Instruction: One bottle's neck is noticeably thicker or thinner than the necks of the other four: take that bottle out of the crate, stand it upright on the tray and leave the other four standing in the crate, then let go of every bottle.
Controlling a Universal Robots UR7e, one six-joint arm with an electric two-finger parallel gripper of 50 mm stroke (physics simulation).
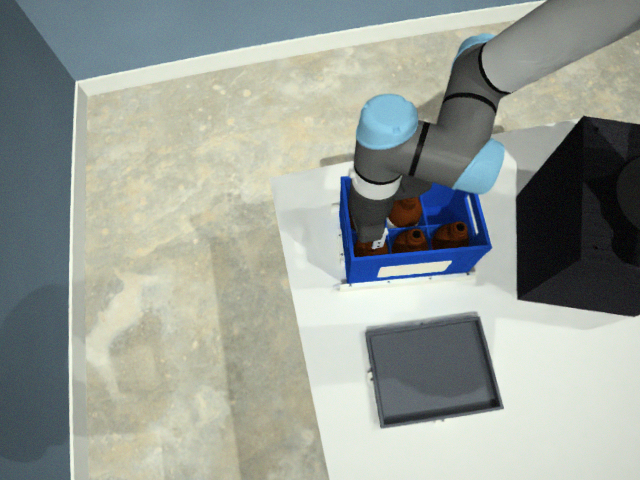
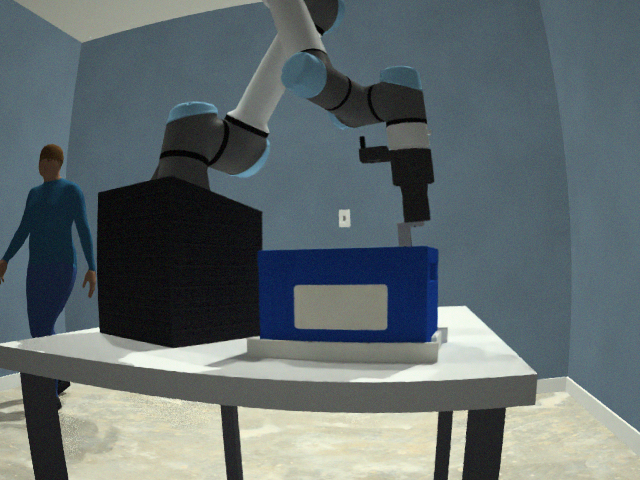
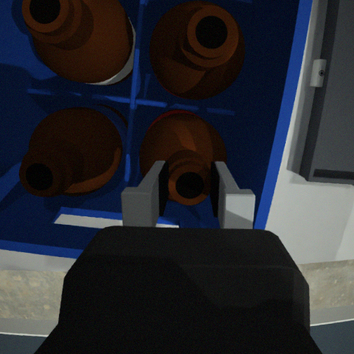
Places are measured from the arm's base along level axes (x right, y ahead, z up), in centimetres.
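Pixels of known places: gripper, between the fingertips: [image 1: 374, 239]; arm's base, origin of its link: [image 2: 177, 201].
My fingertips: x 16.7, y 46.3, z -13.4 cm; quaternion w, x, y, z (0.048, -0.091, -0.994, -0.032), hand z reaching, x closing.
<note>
Ahead of a thing's pixels: the offset from my fingertips to its top centre. "spot": to the spot under its first point. Level surfaces: height alone.
My gripper [image 1: 378, 241] [image 2: 405, 240] [image 3: 189, 178] is shut on the neck of a brown bottle @[dx +0.1, dy +0.3, dz +0.5 cm] [image 3: 182, 137] [image 1: 368, 250] in an end corner compartment of the blue crate @[dx +1.9, dy -9.3, dz +1.8 cm] [image 1: 361, 271] [image 2: 348, 268] [image 3: 287, 100], on the tray side. The bottle is upright in its compartment; its base is hidden. Beside it in the same row stand a middle bottle @[dx -2.5, dy -7.9, dz +0.5 cm] [image 1: 409, 242] [image 3: 167, 65] and a far bottle @[dx -4.5, dy -16.7, dz +0.5 cm] [image 1: 448, 240]. In the other row are a bottle with a pale base edge @[dx +5.8, dy -10.9, dz +0.5 cm] [image 1: 405, 212] [image 3: 102, 47] and a corner bottle [image 3: 75, 145]. The dark grey tray @[spot: dx -25.4, dy -3.8, dz -15.2 cm] [image 1: 434, 361] [image 3: 335, 125] holds no bottle.
The crate sits against pale rails [image 1: 408, 282] [image 2: 341, 350] on the white table @[dz -15.8 cm] [image 1: 558, 387] [image 2: 289, 372]. A large black box [image 1: 547, 248] [image 2: 175, 268] stands beside the crate. A person [image 2: 54, 232] is in the room beyond the table.
</note>
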